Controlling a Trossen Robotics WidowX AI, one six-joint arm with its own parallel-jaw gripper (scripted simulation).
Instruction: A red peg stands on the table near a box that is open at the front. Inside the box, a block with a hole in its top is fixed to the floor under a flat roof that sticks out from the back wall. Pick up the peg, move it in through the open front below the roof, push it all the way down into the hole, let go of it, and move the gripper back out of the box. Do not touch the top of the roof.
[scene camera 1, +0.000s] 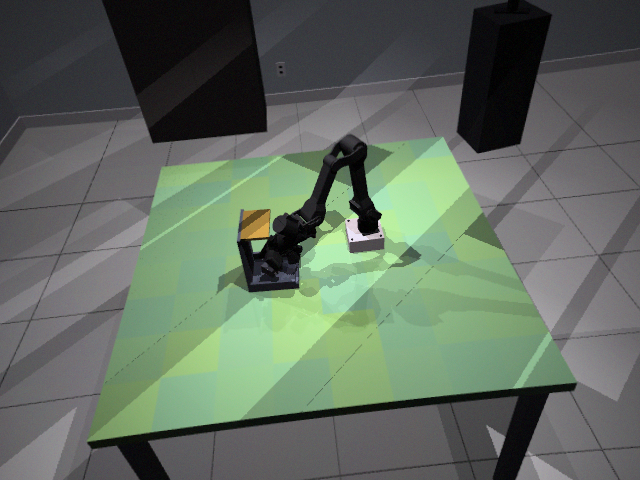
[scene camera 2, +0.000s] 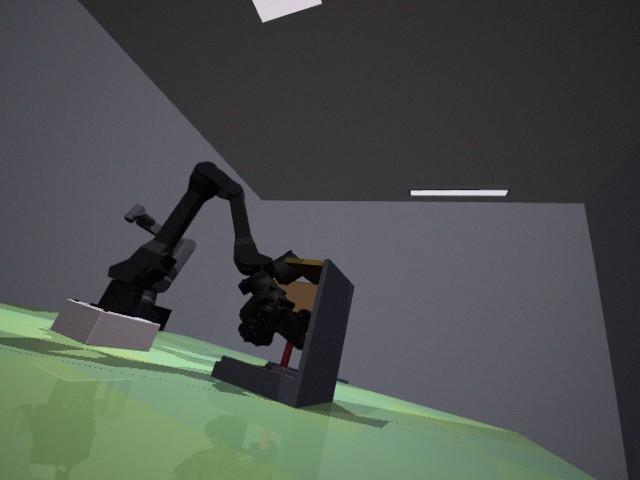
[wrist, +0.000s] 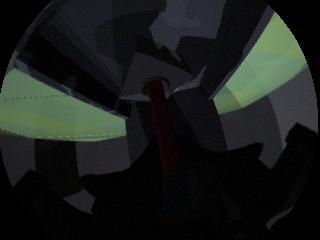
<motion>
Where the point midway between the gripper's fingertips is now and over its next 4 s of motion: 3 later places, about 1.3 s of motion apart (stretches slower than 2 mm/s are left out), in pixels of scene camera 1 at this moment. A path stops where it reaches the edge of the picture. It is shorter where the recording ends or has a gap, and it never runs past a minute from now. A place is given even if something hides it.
My gripper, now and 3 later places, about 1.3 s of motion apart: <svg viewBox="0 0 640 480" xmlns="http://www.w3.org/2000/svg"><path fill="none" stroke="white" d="M259 255L260 256L266 248L265 251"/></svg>
</motion>
